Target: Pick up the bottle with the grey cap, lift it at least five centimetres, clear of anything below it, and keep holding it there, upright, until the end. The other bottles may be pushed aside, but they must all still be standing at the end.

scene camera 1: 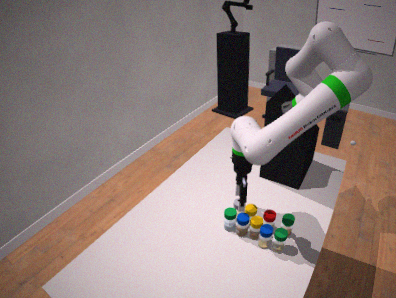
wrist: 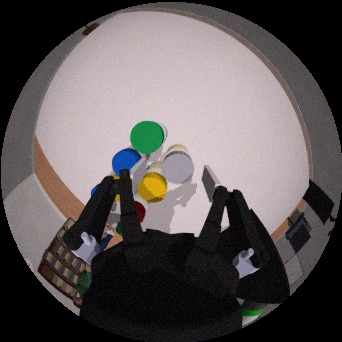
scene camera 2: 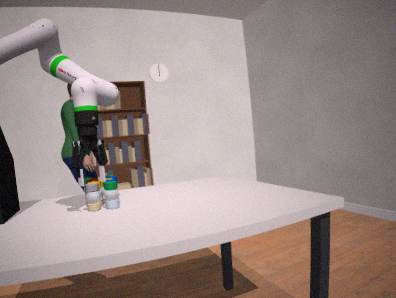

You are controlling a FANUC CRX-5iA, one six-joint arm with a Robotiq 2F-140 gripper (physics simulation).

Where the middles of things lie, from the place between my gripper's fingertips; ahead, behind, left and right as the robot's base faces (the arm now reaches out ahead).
Labels:
I see the grey-capped bottle [wrist: 177, 167] 50 mm below my hand. Round my hand: green-capped bottle [wrist: 146, 136] (70 mm ahead, 50 mm below); then yellow-capped bottle [wrist: 152, 187] (60 mm to the left, 50 mm below).

